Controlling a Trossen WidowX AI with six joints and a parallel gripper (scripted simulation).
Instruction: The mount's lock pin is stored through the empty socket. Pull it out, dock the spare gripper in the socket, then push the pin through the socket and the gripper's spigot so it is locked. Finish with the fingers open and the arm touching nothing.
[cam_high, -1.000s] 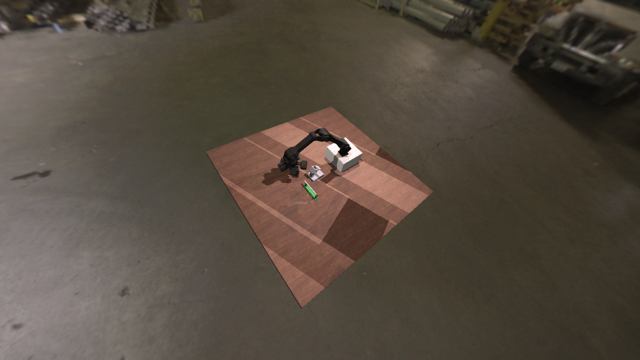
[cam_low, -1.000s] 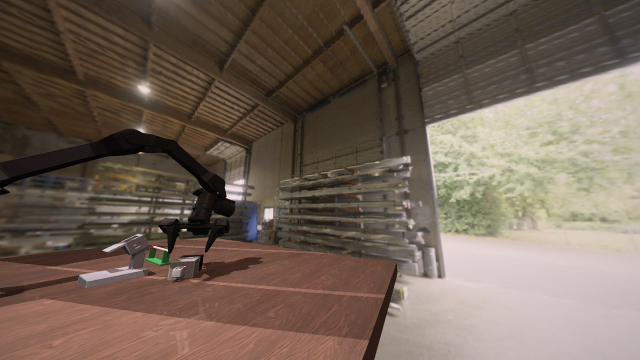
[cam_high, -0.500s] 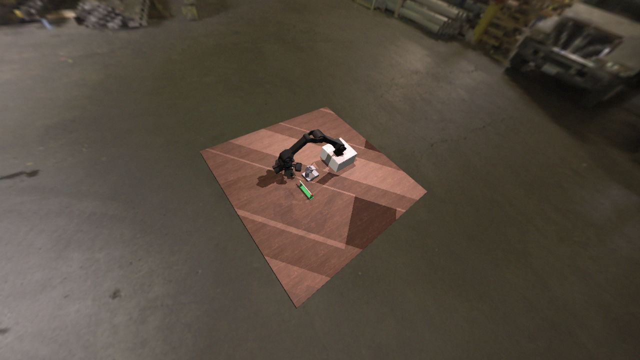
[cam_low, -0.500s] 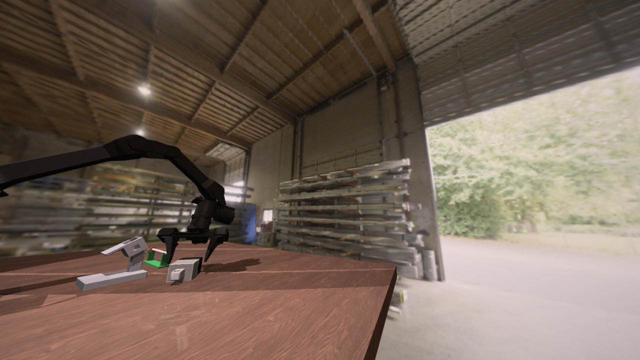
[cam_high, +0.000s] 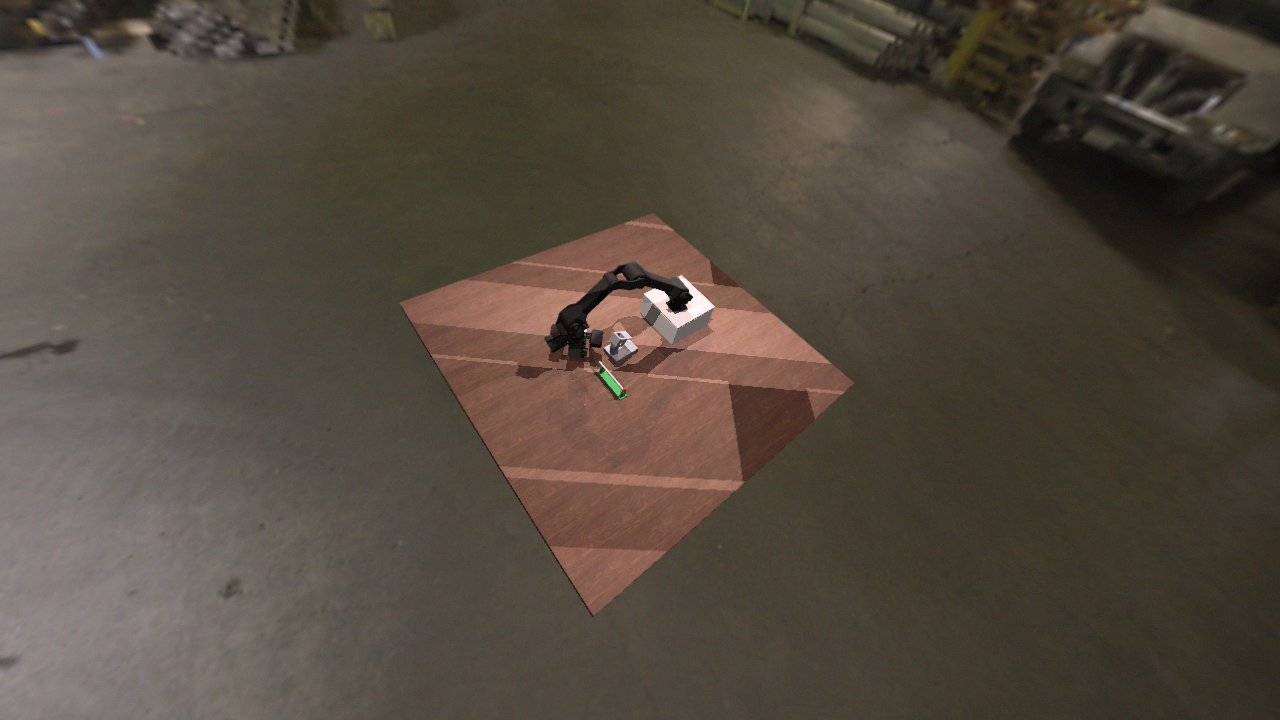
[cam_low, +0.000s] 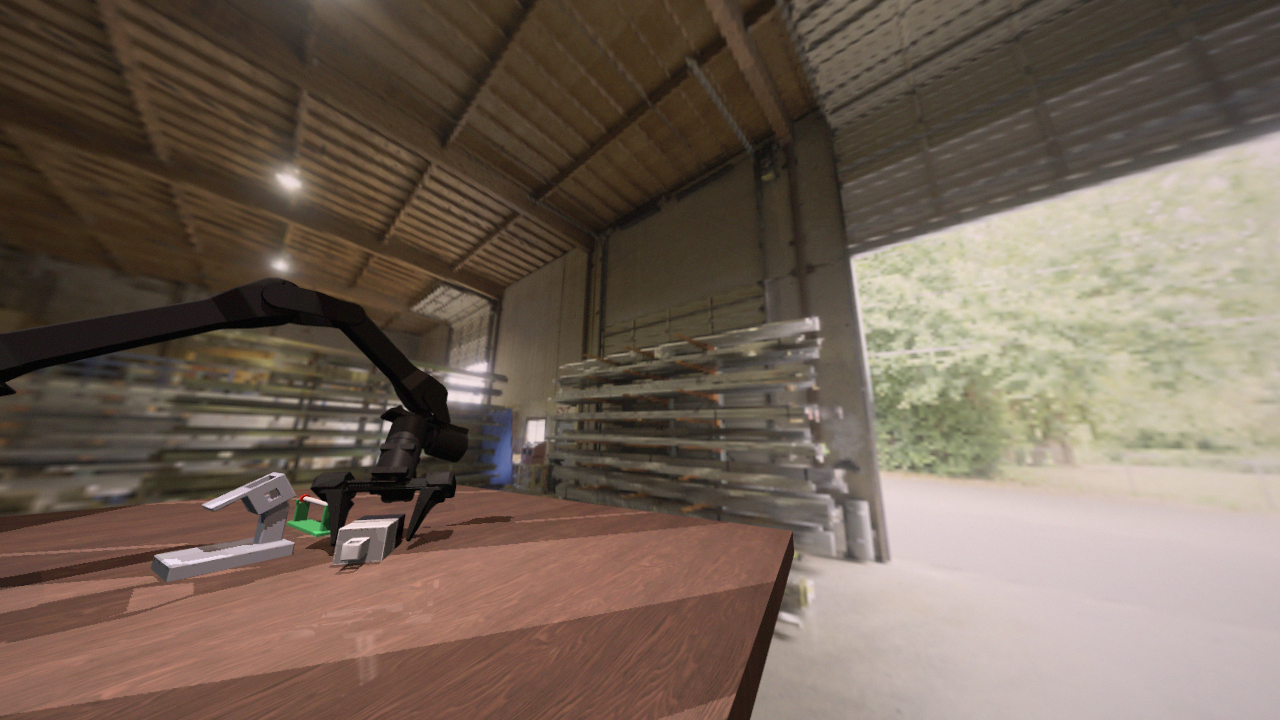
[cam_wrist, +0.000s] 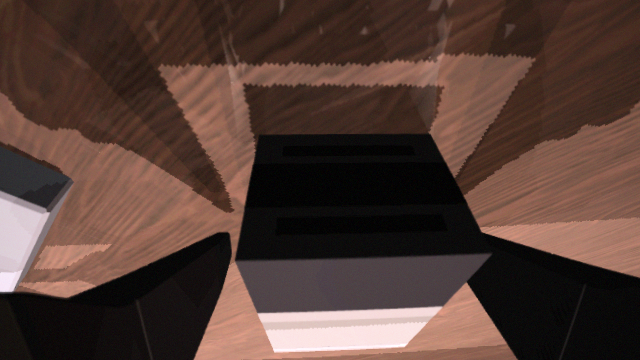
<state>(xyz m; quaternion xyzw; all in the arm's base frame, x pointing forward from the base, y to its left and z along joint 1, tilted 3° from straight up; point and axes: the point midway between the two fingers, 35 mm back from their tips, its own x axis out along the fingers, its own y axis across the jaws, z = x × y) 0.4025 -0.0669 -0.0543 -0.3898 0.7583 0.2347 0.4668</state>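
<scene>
Now: gripper tip 10 mm to the left of the spare gripper, 10 mm below it and 10 mm past it. Also, from my gripper tip: mount (120 mm behind, 110 mm to the left, 40 mm above); green cradle (230 mm to the left, 20 mm behind, 10 mm above).
</scene>
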